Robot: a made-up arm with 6 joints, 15 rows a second.
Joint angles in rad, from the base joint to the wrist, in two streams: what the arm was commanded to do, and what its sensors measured. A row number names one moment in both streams.
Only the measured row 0 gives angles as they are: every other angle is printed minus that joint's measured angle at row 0.
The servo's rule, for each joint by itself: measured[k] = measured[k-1] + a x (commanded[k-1-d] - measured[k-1]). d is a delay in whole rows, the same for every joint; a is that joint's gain. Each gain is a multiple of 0.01, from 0.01 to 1. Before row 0 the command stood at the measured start. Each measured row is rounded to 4 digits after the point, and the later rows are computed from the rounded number. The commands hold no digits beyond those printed.
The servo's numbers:
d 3
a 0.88 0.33 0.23 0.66 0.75 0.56
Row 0, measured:
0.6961, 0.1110, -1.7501, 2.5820, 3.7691, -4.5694
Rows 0 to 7, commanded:
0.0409, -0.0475, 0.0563, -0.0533, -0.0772, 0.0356
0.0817, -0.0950, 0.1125, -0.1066, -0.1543, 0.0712
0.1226, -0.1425, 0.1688, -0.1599, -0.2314, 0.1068
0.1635, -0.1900, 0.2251, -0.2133, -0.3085, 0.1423
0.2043, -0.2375, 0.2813, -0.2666, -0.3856, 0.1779
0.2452, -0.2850, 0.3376, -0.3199, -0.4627, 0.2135
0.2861, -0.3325, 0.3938, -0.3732, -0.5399, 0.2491
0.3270, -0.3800, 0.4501, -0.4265, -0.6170, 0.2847
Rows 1 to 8, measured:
0.0000, 0.0000, 0.0000, 0.0000, 0.0000, 0.0000
0.0000, 0.0000, 0.0000, 0.0000, 0.0000, 0.0000
0.0000, 0.0000, 0.0000, 0.0000, 0.0000, 0.0000
0.0360, -0.0157, 0.0129, -0.0352, -0.0579, 0.0199
0.0762, -0.0419, 0.0358, -0.0823, -0.1302, 0.0486
0.1170, -0.0751, 0.0664, -0.1335, -0.2061, 0.0812
0.1579, -0.1130, 0.1029, -0.1862, -0.2829, 0.1154
0.1987, -0.1541, 0.1439, -0.2393, -0.3599, 0.1504

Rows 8 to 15, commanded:
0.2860, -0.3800, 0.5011, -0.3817, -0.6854, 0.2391
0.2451, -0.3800, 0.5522, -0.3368, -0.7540, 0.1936
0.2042, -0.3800, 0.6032, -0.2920, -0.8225, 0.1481
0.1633, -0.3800, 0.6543, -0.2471, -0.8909, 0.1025
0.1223, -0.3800, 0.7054, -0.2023, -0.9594, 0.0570
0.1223, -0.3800, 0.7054, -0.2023, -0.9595, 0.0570
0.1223, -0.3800, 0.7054, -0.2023, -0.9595, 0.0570
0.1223, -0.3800, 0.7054, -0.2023, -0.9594, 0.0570
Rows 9 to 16, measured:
0.2396, -0.1973, 0.1885, -0.2925, -0.4370, 0.1857
0.2805, -0.2419, 0.2357, -0.3458, -0.5142, 0.2212
0.3214, -0.2875, 0.2850, -0.3991, -0.5913, 0.2568
0.2902, -0.3180, 0.3347, -0.3876, -0.6619, 0.2469
0.2505, -0.3385, 0.3847, -0.3541, -0.7310, 0.2171
0.2098, -0.3522, 0.4350, -0.3131, -0.7996, 0.1785
0.1689, -0.3614, 0.4854, -0.2695, -0.8681, 0.1359
0.1279, -0.3675, 0.5360, -0.2251, -0.9366, 0.0917

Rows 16 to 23, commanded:
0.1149, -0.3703, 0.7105, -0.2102, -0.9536, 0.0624
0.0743, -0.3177, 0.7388, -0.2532, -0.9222, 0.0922
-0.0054, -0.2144, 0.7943, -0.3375, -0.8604, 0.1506
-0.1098, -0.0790, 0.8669, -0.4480, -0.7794, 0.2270
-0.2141, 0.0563, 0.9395, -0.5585, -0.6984, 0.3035
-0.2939, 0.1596, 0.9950, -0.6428, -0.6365, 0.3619
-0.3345, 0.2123, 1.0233, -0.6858, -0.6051, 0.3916
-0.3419, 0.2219, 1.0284, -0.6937, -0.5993, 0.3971
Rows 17 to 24, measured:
0.1230, -0.3716, 0.5750, -0.2101, -0.9538, 0.0723
0.1224, -0.3744, 0.6050, -0.2050, -0.9581, 0.0637
0.1223, -0.3762, 0.6281, -0.2032, -0.9591, 0.0599
0.1158, -0.3743, 0.6471, -0.2078, -0.9550, 0.0613
0.0793, -0.3556, 0.6682, -0.2378, -0.9304, 0.0786
0.0048, -0.3090, 0.6972, -0.3036, -0.8779, 0.1189
-0.0960, -0.2331, 0.7362, -0.3989, -0.8040, 0.1794
-0.1999, -0.1376, 0.7830, -0.5042, -0.7248, 0.2489

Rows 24 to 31, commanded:
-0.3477, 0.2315, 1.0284, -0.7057, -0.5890, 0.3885
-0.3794, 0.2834, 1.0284, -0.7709, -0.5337, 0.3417
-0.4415, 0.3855, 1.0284, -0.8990, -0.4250, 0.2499
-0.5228, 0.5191, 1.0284, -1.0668, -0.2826, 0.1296
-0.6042, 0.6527, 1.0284, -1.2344, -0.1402, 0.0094
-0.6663, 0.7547, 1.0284, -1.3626, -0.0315, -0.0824
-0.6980, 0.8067, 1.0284, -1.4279, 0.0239, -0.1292
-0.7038, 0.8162, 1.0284, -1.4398, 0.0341, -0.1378
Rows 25 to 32, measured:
-0.2826, -0.0395, 0.8318, -0.5957, -0.6586, 0.3122
-0.3283, 0.0436, 0.8758, -0.6552, -0.6185, 0.3567
-0.3403, 0.1024, 0.9109, -0.6806, -0.6041, 0.3793
-0.3468, 0.1450, 0.9379, -0.6972, -0.5928, 0.3845
-0.3755, 0.1907, 0.9587, -0.7458, -0.5485, 0.3605
-0.4336, 0.2550, 0.9747, -0.8469, -0.4559, 0.2986
-0.5121, 0.3422, 0.9871, -0.9920, -0.3259, 0.2040
-0.5931, 0.4447, 0.9966, -1.1520, -0.1866, 0.0950

